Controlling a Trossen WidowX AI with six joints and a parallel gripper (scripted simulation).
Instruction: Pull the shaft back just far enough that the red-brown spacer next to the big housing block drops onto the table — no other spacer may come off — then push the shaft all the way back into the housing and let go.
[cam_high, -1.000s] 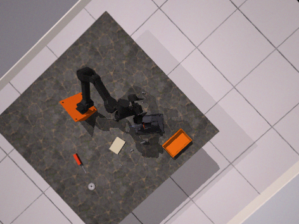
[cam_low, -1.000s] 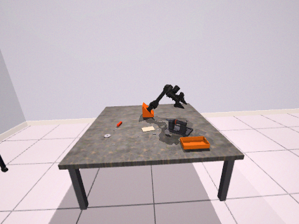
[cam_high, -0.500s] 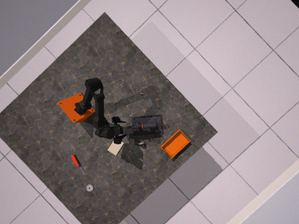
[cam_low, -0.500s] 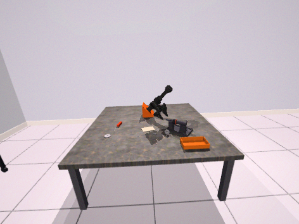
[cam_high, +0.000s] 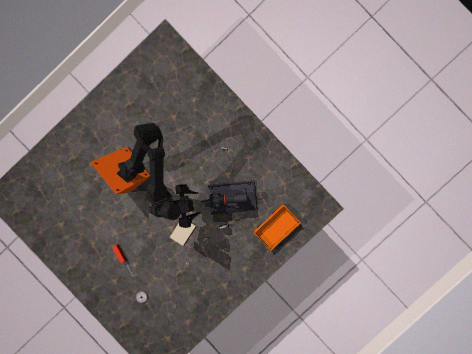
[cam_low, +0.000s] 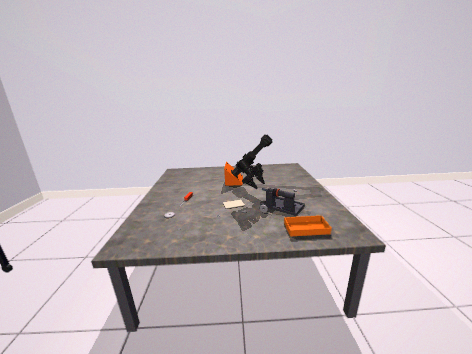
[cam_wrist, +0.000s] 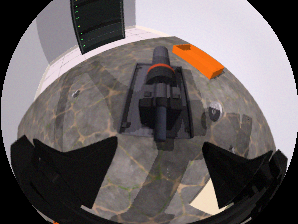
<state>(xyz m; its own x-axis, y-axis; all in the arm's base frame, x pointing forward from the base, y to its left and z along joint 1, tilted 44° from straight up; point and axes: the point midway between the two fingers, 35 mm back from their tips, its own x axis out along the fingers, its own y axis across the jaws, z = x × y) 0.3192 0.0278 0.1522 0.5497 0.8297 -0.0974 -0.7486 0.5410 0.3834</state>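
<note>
My gripper tip is 6 cm to the right of the blue-grey shaft, 5 cm short of it and 2 cm above it. Round my gripper tip: beige card (18 cm to the right, 9 cm below, 4 cm ahead); red-brown spacer (9 cm to the left, 8 cm ahead, 2 cm below); small grey part (16 cm ahead, 7 cm below, 2 cm to the right).
</note>
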